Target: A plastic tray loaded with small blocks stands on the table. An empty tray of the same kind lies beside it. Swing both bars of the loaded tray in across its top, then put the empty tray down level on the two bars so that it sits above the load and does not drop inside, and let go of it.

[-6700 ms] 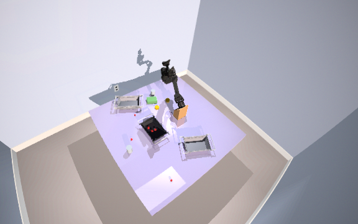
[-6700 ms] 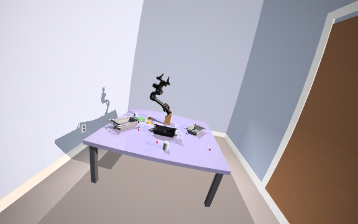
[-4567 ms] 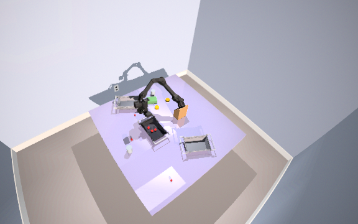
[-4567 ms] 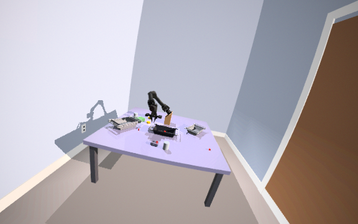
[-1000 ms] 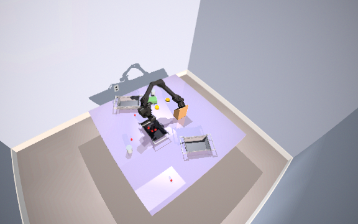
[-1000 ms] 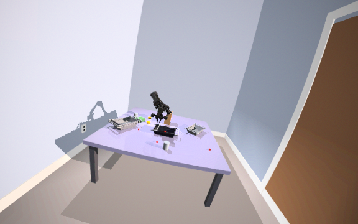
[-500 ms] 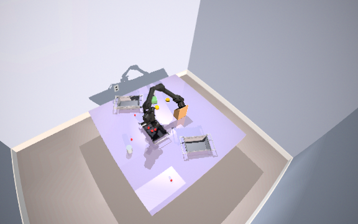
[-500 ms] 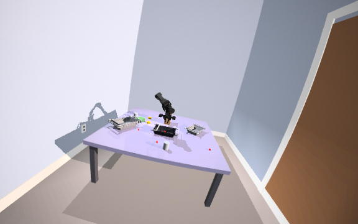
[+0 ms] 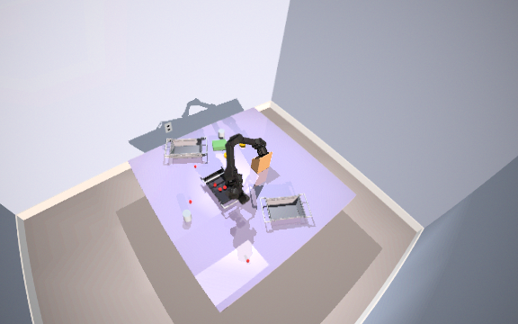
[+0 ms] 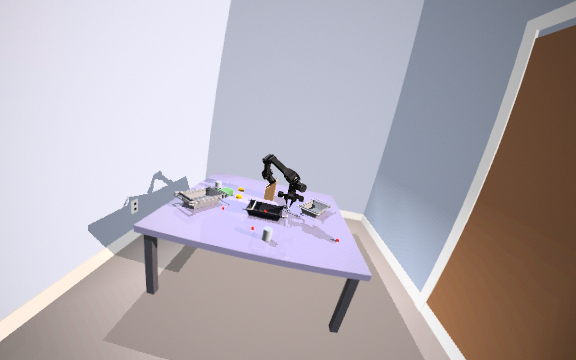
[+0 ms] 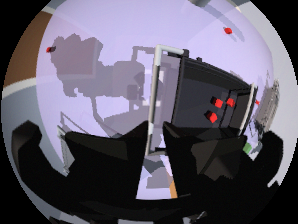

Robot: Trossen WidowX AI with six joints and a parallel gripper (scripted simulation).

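The grey tray lies 260 mm behind my gripper tip, 210 mm to the left of it and 50 mm below it. Also, from my gripper tip: green block: 180 mm behind, 540 mm to the right, 70 mm below.
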